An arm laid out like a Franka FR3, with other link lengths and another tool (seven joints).
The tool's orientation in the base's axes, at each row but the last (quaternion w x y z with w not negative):
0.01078 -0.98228 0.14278 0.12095
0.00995 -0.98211 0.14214 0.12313
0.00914 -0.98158 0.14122 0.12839
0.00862 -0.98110 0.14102 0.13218
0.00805 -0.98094 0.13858 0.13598
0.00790 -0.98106 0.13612 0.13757
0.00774 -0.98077 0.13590 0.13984
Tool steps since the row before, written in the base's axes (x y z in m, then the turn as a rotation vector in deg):
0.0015 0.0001 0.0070 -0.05 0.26 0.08
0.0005 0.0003 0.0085 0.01 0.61 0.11
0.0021 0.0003 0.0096 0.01 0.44 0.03
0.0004 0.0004 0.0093 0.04 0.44 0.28
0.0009 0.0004 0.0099 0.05 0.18 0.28
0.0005 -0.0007 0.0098 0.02 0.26 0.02
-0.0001 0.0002 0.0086 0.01 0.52 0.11
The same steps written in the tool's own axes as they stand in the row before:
-0.0003 -0.0004 -0.0071 -0.14 -0.23 -0.05
-0.0017 -0.0003 -0.0083 -0.19 -0.59 -0.08
-0.0006 -0.0007 -0.0098 -0.12 -0.42 -0.01
-0.0022 -0.0003 -0.0091 -0.16 -0.43 -0.26
-0.0019 -0.0004 -0.0097 -0.08 -0.18 -0.27
-0.0020 0.0008 -0.0096 -0.06 -0.26 -0.01
-0.0025 0.0000 -0.0082 -0.16 -0.50 -0.08

